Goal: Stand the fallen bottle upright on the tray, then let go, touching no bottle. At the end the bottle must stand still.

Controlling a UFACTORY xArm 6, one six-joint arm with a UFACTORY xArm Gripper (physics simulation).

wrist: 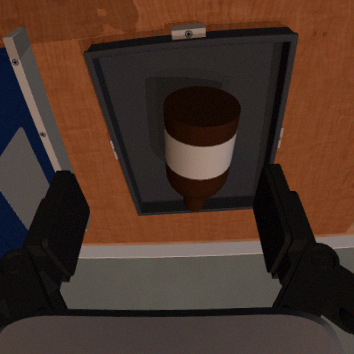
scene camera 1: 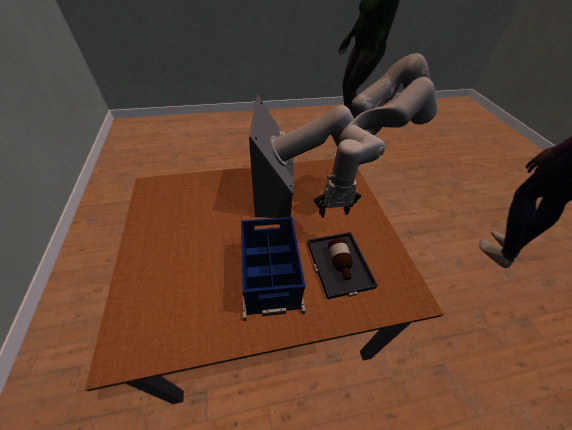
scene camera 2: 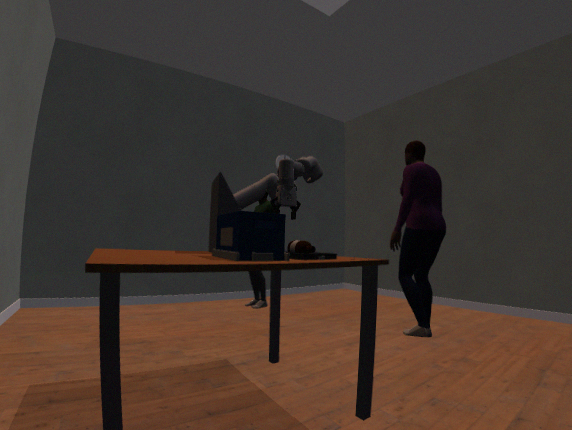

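Pixels of known places: gripper, fingertip midpoint: (wrist: 168,187) (scene camera 1: 333,213); arm's base at its link origin: (scene camera 1: 278,151) (scene camera 2: 231,204).
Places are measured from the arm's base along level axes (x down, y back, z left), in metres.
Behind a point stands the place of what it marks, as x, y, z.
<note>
A brown bottle (scene camera 1: 341,256) @(0.187, -0.406, 0.194) (scene camera 2: 301,246) @(0.212, -0.431, 0.176) (wrist: 199,155) @(0.185, -0.357, 0.202) with a white label lies on its side in the dark tray (scene camera 1: 320,283) @(0.262, -0.464, 0.115) (wrist: 110,131) @(0.239, -0.370, 0.107). In scene camera 1 its neck points to the tray's front edge and its base to the robot's side. My gripper (scene camera 1: 334,212) @(0.082, -0.284, 0.176) (wrist: 168,187) @(0.082, -0.284, 0.176) is open and empty. It hangs above the table, behind the tray and higher than the bottle, touching nothing. In the wrist view the bottle shows between and beyond the two fingers, with its base toward the camera. In scene camera 2 the tray (scene camera 2: 327,256) @(0.252, -0.516, 0.255) shows edge-on.
A blue crate (scene camera 1: 303,280) @(0.089, -0.534, 0.019) (scene camera 2: 252,237) @(0.181, -0.551, -0.111) (wrist: 10,200) @(0.148, -0.382, 0.022) with compartments stands left of the tray, with pale brackets at its foot. The grey mounting plate (scene camera 1: 267,170) @(-0.006, -0.125, -0.054) of the arm stands behind the crate. Two people stand beyond the table (scene camera 1: 175,300).
</note>
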